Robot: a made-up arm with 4 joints. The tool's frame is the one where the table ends. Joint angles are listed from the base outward.
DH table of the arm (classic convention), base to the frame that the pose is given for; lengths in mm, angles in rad. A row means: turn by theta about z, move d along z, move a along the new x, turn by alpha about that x. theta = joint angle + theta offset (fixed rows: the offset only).
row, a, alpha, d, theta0
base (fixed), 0, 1.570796, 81.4, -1.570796
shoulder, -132.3, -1.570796, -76.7, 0
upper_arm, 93.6, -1.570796, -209, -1.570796
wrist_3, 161.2, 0, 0, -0.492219
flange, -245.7, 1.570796, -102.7, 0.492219
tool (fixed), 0, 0, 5.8, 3.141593
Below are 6 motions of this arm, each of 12 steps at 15 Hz.
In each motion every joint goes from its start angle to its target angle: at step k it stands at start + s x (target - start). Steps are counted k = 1, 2, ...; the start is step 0. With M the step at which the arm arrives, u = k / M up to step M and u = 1 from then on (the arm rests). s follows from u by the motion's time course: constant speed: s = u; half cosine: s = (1 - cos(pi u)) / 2; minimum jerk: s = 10 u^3 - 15 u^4 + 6 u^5.
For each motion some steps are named. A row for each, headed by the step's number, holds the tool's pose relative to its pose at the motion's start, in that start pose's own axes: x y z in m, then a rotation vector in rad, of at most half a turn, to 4 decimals.
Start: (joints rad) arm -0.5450 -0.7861 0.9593 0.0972
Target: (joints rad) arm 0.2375 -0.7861 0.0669 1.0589
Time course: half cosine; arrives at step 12
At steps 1, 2, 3, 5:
1: -0.0017 -0.0006 -0.0001 -0.0046 -0.0106 0.0082
2: -0.0067 -0.0023 -0.0006 -0.0181 -0.0417 0.0323
3: -0.0143 -0.0050 -0.0018 -0.0395 -0.0912 0.0707
5: -0.0341 -0.0113 -0.0077 -0.0985 -0.2308 0.1798

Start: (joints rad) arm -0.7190 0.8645 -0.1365 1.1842
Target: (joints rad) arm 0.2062 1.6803 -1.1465 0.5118
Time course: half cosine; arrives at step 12
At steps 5, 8, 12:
5: -0.0650 0.0069 -0.1694 0.0686 0.9094 0.3547
8: -0.2709 -0.0300 -0.2152 -0.0155 1.8589 0.7434
12: -0.3892 -0.1058 -0.1383 -0.1531 2.4675 1.0301

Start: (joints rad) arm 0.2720 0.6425 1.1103 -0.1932
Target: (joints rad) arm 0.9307 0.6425 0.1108 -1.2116
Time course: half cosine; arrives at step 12
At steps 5, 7, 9, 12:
5: -0.0894 -0.0439 -0.1171 -0.1728 0.8916 0.1044
7: -0.2033 -0.1061 -0.1287 -0.3506 1.5057 0.1016
9: -0.2944 -0.1679 -0.0725 -0.5363 2.0247 0.0300
12: -0.3347 -0.2023 -0.0070 -0.6711 2.3529 -0.0618

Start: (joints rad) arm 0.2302 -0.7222 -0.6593 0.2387
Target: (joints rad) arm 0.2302 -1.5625 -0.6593 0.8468
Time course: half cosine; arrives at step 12
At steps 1, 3, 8, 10, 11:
1: 0.0013 -0.0010 0.0031 0.0058 -0.0104 -0.0131
3: 0.0095 -0.0100 0.0267 0.0452 -0.0889 -0.1145
8: 0.0125 -0.0705 0.1256 0.1216 -0.4408 -0.6238
10: 0.0025 -0.0886 0.1509 0.1084 -0.5377 -0.7867
11: -0.0009 -0.0931 0.1574 0.1017 -0.5630 -0.8316

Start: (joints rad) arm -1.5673 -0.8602 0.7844 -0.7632
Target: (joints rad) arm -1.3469 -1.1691 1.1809 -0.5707
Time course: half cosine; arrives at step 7
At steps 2, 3, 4, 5, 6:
2: 0.0146 -0.0064 0.0075 -0.0305 -0.1431 -0.0560
3: 0.0270 -0.0128 0.0161 -0.0679 -0.2969 -0.1123
4: 0.0371 -0.0188 0.0257 -0.1151 -0.4689 -0.1706
5: 0.0431 -0.0229 0.0336 -0.1626 -0.6247 -0.2195
6: 0.0457 -0.0249 0.0383 -0.1982 -0.7328 -0.2514

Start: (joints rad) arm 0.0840 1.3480 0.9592 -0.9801
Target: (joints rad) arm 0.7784 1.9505 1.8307 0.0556
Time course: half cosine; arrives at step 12
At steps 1, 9, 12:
1: -0.0034 -0.0006 0.0039 -0.0026 -0.0209 0.0103
9: -0.2601 -0.1065 0.2114 0.3802 -0.9953 0.3448
12: -0.3069 -0.1522 0.2375 0.5155 -1.1512 0.3110

